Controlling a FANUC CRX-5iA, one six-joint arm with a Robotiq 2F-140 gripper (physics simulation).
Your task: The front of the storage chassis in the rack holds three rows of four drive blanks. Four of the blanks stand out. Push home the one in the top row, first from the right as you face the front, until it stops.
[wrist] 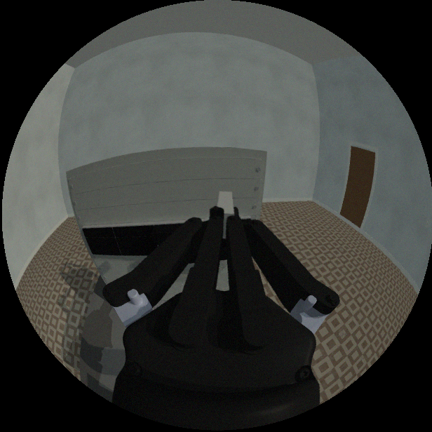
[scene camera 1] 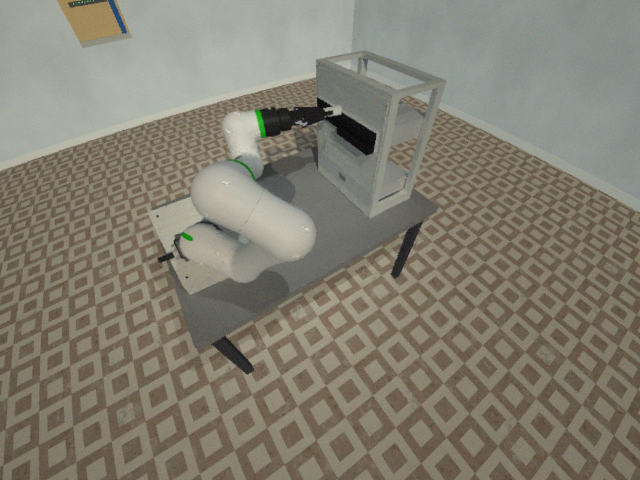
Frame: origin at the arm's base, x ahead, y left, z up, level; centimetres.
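Seen in the pictures: gripper, fingertip midpoint: (scene camera 1: pixel 340 109).
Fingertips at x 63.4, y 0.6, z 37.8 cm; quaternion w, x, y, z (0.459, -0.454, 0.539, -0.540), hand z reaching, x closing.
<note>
A point is followed by its place in that frame.
The storage chassis (scene camera 1: pixel 354 135) {y 4.1, x 73.4, z 23.2 cm} (wrist: pixel 135 240) shows as a black band across the rack's front. Faint seams show on its left part in the wrist view, but the separate drive blanks and how far each stands out cannot be made out. My gripper (scene camera 1: pixel 335 110) {y 0.6, x 63.4, z 37.8 cm} (wrist: pixel 224 201) is shut and empty, with pale fingertips pointing at the rack front. In the wrist view the fingers cover the right part of the chassis, hiding the top-row blank first from the right. Whether the tips touch anything cannot be told.
The rack (scene camera 1: pixel 384 160) {y -10.7, x 79.5, z 17.3 cm} stands on the grey table (scene camera 1: pixel 336 235) {y -11.9, x 56.4, z -17.8 cm}, with open posts behind its front. Plain grey panels (scene camera 1: pixel 354 85) {y 9.9, x 75.4, z 41.6 cm} (wrist: pixel 165 185) cover the front above the chassis, and more grey panels lie below it. The arm's white links (scene camera 1: pixel 253 211) {y -43.1, x 16.4, z 44.8 cm} arch over the table.
</note>
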